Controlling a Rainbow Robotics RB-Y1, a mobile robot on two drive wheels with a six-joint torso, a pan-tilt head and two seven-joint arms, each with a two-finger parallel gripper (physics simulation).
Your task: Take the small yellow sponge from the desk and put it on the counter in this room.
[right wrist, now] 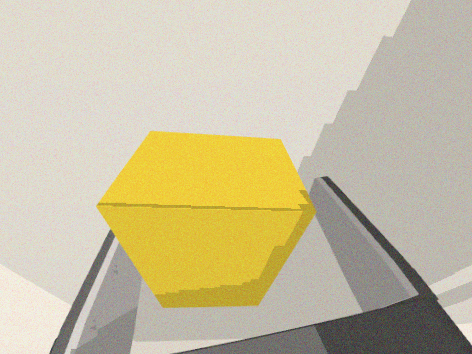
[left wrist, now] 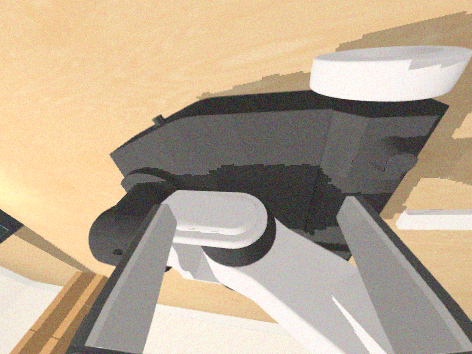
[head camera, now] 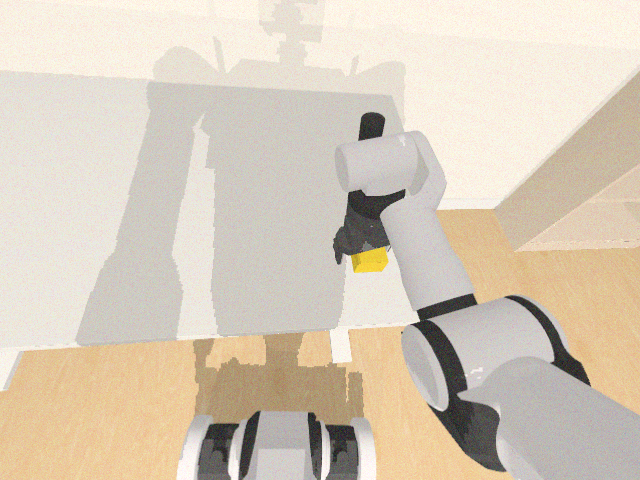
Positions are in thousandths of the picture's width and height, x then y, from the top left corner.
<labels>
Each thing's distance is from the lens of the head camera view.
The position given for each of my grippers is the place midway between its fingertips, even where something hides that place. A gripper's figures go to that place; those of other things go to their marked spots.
my right gripper (head camera: 566, 530): 0.63 m
yellow sponge (head camera: 587, 543): 0.59 m
white desk (head camera: 227, 441): 0.74 m
beige bookshelf (head camera: 862, 439): 1.76 m
The marked spots on the beige bookshelf and the white desk are 1.66 m apart.
</labels>
